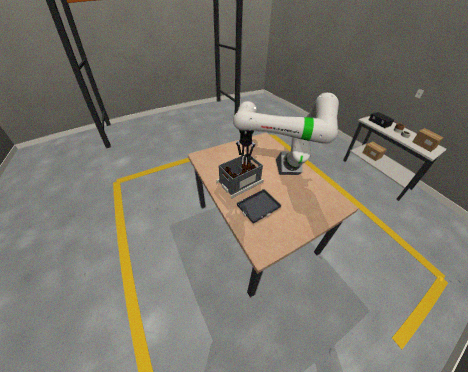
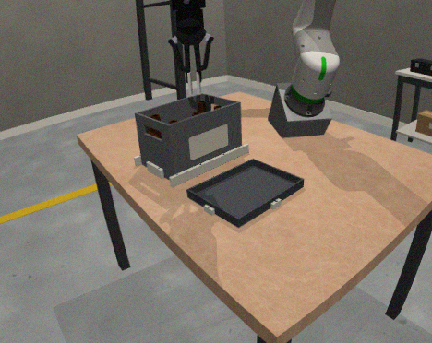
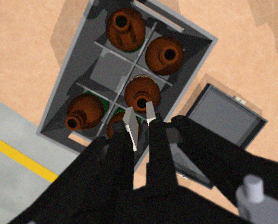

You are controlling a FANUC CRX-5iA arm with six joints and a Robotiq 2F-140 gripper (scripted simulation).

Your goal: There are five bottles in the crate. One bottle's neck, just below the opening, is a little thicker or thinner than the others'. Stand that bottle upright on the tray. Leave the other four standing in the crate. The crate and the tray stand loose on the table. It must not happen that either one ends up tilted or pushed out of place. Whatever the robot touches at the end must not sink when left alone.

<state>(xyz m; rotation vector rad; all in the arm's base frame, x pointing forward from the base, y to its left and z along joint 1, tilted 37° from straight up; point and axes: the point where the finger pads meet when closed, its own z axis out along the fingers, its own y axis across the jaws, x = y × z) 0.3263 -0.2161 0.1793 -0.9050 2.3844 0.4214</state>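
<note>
The dark grey crate lies 4 cm to the right of my hand and 17 cm below it. The rest, counted from my hand: dark tray 2 cm ahead, 23 cm to the left, 24 cm below; bottle 9 cm behind, 9 cm to the right, 17 cm below.
</note>
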